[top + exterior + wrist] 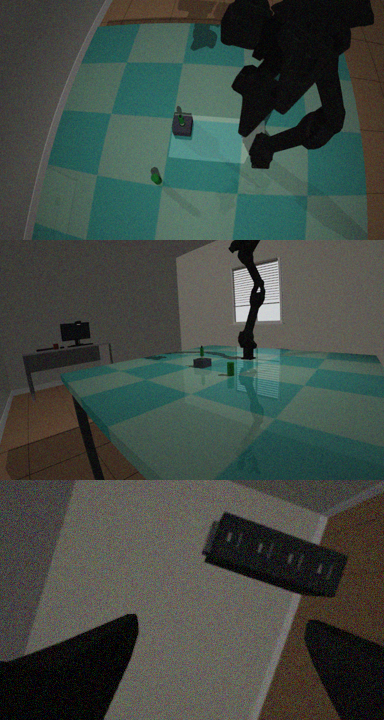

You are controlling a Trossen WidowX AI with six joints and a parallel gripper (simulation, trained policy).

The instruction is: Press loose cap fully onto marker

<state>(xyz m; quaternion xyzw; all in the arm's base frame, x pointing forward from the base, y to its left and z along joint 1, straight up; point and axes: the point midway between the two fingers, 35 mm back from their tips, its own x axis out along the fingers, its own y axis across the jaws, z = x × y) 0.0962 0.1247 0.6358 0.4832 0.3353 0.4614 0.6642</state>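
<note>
Now: the green cap 610 mm below my gripper tip, 240 mm ahead of it and 50 mm to the right of it. Round my gripper tip: dark holder block: 620 mm below, 260 mm to the right, 180 mm ahead.
</note>
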